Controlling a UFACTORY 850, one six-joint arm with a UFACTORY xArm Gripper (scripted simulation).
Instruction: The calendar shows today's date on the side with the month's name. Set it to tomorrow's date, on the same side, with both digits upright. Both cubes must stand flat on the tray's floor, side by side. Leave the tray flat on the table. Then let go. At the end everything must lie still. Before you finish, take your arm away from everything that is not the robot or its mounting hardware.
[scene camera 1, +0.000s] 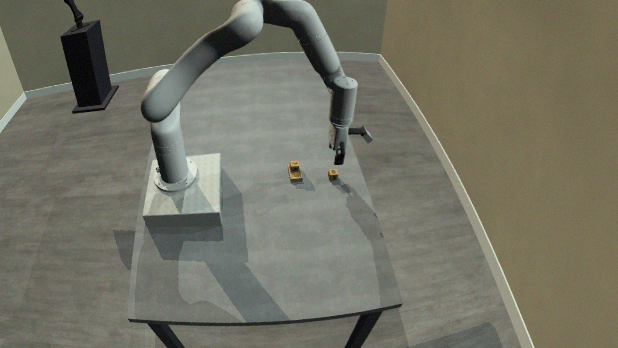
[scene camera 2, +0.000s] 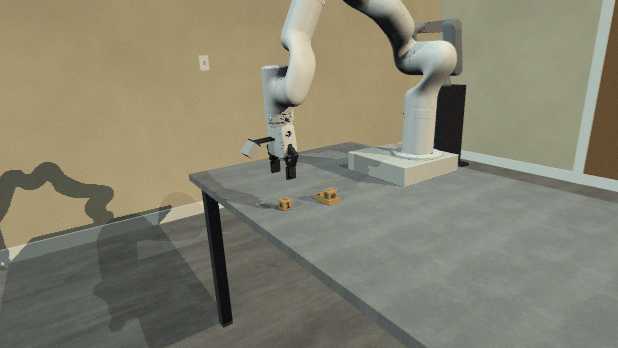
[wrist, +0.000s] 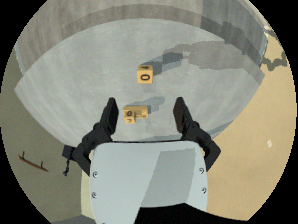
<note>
I see my gripper (scene camera 2: 283, 175).
My gripper is seen too in scene camera 1 (scene camera 1: 335, 155) and in the wrist view (wrist: 146, 104).
</note>
